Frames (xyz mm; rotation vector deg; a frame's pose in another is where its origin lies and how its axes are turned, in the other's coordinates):
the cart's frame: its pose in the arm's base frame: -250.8 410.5 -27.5 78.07 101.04 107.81
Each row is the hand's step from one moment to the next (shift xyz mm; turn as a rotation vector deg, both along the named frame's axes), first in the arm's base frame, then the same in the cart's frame.
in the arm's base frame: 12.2 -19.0 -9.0 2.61 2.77 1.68
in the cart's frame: -24.1 2.0 -2.4 1.30 1.85 3.49
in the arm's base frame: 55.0 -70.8 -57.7 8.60 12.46 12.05
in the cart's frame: -106.2 -9.8 1.8 9.61 10.95 12.74
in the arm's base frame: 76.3 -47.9 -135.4 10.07 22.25 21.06
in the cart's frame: -137.4 -74.7 44.5 19.83 16.96 18.95
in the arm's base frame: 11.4 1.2 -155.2 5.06 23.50 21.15
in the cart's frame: -76.8 -131.3 32.9 23.47 14.65 16.11
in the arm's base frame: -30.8 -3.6 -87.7 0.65 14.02 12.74
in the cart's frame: -26.1 -88.5 -11.5 15.35 7.86 7.87
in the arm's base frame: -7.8 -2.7 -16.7 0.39 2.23 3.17
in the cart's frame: -5.3 -17.1 -4.9 2.81 2.37 1.29
